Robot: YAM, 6 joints.
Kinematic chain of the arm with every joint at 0, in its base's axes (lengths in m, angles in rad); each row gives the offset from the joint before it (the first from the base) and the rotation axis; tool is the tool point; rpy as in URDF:
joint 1: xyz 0 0 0.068 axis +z
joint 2: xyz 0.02 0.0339 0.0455 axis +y
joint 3: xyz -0.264 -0.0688 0 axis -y
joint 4: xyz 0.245 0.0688 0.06 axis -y
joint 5: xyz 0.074 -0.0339 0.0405 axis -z
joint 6: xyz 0.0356 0 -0.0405 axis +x
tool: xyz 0 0 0 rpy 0 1.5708 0
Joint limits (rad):
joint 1: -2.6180..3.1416
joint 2: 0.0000..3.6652
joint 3: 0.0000..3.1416
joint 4: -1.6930..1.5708
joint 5: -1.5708..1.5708
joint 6: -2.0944..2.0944
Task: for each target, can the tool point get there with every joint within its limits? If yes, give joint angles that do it. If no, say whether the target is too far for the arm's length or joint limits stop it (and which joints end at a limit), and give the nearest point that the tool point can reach.
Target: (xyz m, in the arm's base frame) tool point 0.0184 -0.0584 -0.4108
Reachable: no: joint limits stop it (at a limit: joint 2) | nearest point 0.0278 -0.0884 -0.3450 | short by 0.073 m
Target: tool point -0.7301 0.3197 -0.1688
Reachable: no: too far | nearest point -0.5571 0.2440 -0.1002 | short by 0.201 m
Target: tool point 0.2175 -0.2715 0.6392
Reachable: yes | joints -0.8990 1.9989 2.6011 0.4906 -0.0357 1.7652
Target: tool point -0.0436 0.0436 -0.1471
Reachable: yes | joints 1.8779 3.1394 0.5893 0.3079 -0.9242 -0.3701
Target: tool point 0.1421 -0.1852 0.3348
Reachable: yes | joints -0.7930 1.2825 1.2593 -1.1091 0.9376 0.1945
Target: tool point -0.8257 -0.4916 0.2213
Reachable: no: too far | nearest point -0.5514 -0.3283 0.1847 | short by 0.321 m
